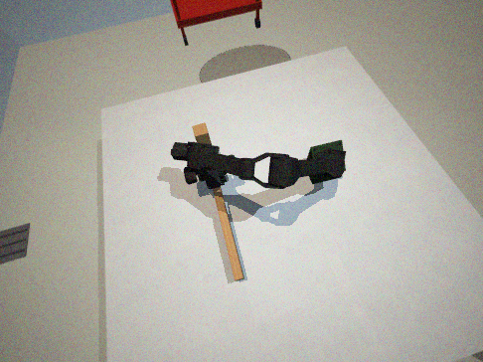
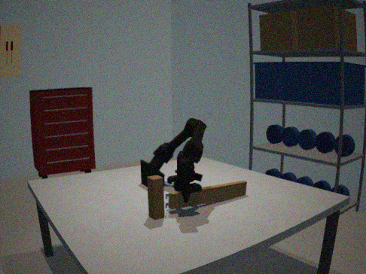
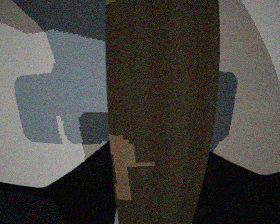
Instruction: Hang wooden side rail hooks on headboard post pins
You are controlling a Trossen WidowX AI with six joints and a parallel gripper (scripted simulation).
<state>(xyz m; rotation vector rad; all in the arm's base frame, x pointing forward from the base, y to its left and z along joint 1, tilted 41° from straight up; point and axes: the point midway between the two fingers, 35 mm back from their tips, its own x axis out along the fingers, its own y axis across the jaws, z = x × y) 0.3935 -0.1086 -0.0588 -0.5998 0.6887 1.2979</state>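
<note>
The headboard post is 14 cm to the right of my gripper tip, 4 cm above it and 2 cm behind it.
</note>
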